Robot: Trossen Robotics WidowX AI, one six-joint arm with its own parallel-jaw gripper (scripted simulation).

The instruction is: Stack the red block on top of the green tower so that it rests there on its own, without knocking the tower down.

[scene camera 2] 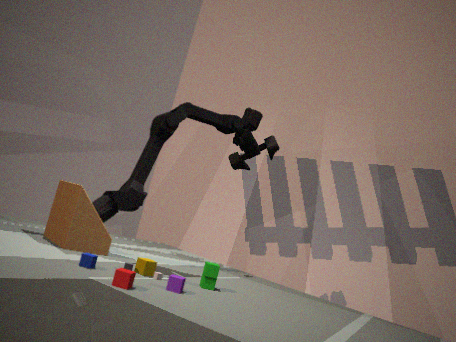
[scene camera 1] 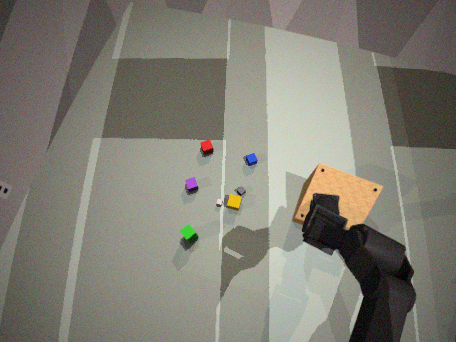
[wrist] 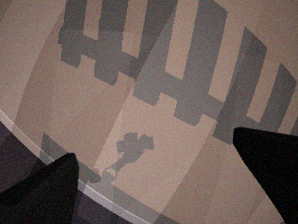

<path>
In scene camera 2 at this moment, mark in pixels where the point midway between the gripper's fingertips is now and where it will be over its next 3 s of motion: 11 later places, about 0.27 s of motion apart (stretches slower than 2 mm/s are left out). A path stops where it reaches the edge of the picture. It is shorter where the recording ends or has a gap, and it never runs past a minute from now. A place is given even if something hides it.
My gripper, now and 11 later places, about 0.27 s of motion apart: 260,164; 269,182; 280,209; 291,232; 298,251; 296,265; 281,269; 252,266; 207,256; 165,244; 133,237; 133,243
</path>
